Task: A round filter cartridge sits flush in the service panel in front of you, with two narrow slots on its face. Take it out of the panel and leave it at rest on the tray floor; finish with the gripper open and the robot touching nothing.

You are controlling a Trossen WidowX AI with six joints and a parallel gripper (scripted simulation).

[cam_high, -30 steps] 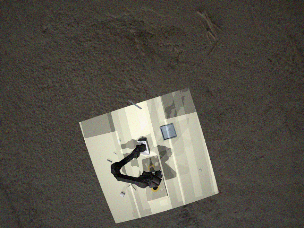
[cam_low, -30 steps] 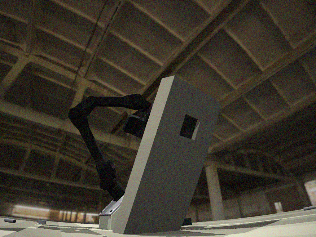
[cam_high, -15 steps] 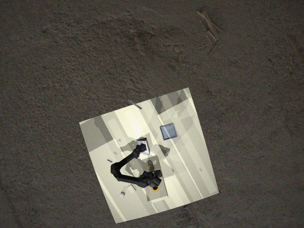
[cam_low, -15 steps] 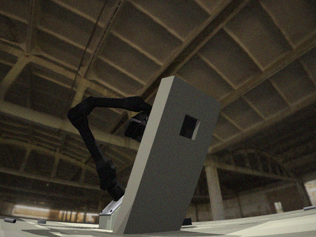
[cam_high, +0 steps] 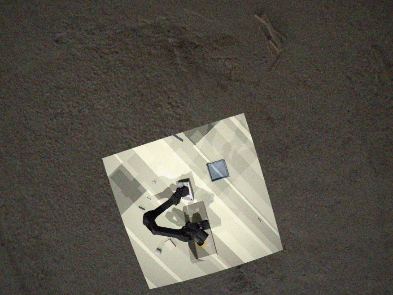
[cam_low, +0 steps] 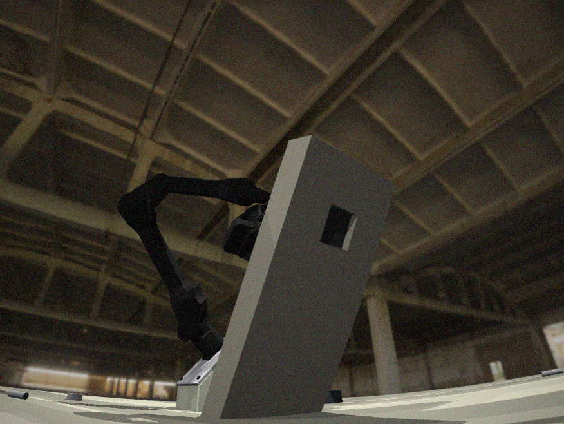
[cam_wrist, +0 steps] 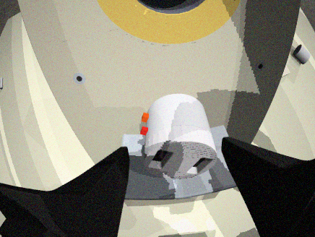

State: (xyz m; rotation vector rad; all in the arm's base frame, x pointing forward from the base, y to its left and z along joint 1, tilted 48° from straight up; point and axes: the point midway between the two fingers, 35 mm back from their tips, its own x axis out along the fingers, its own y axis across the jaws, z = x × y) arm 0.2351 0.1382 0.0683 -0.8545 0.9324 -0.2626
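Right now the round filter cartridge is right at my gripper tip. From my gripper tip the other things lie so: short bar 47 cm to the right, 21 cm below, 13 cm behind; then flat white block 28 cm to the right, 23 cm ahead, 21 cm below; then blue-grey tray 36 cm behind, 23 cm to the left, 20 cm below.
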